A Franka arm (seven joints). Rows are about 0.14 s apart.
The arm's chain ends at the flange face. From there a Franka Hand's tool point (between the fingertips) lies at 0.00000 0.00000 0.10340 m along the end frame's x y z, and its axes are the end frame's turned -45 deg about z.
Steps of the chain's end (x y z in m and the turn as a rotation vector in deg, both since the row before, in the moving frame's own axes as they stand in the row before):
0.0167, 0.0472, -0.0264, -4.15, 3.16, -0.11
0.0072, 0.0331, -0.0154, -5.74, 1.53, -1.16
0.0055, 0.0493, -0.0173, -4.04, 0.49, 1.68
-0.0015, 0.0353, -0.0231, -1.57, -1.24, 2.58
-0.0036, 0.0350, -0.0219, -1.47, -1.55, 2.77
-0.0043, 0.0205, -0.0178, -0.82, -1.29, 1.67
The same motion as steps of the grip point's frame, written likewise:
-0.0228, 0.0545, -0.0268, -5.17, -0.70, -0.11
-0.0236, 0.0378, -0.0160, -5.14, -2.98, -1.16
-0.0356, 0.0445, -0.0176, -3.20, -2.51, 1.68
-0.0296, 0.0242, -0.0232, -0.23, -1.99, 2.58
-0.0311, 0.0220, -0.0220, 0.06, -2.14, 2.77
-0.0202, 0.0108, -0.0178, 0.33, -1.49, 1.67

